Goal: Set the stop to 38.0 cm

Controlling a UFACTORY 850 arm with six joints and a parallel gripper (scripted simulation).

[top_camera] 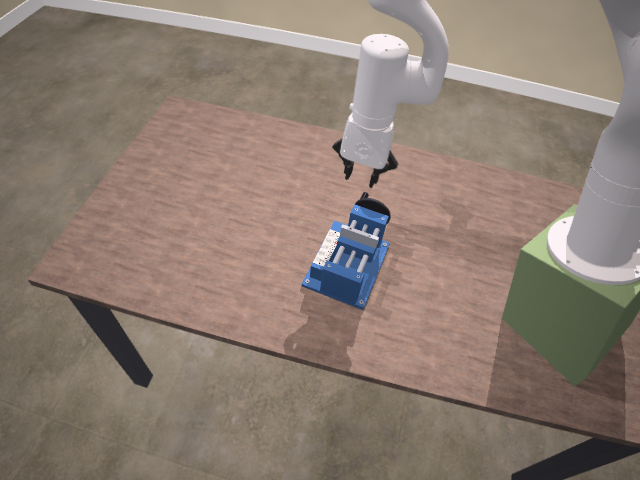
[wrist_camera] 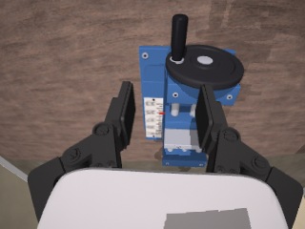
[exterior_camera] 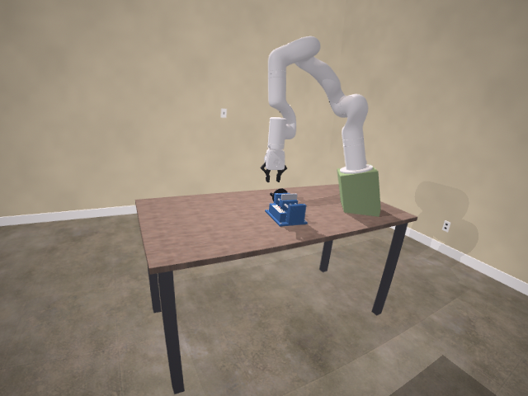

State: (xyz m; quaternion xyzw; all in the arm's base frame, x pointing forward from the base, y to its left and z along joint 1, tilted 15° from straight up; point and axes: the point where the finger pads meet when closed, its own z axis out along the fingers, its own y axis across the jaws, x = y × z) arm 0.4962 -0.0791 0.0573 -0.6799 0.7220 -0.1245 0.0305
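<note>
Now: hand 10 cm above the black handwheel and 2 cm past it. Also, from my hand: grey stop block: 12 cm to the left, 8 cm below, 2 cm behind.
</note>
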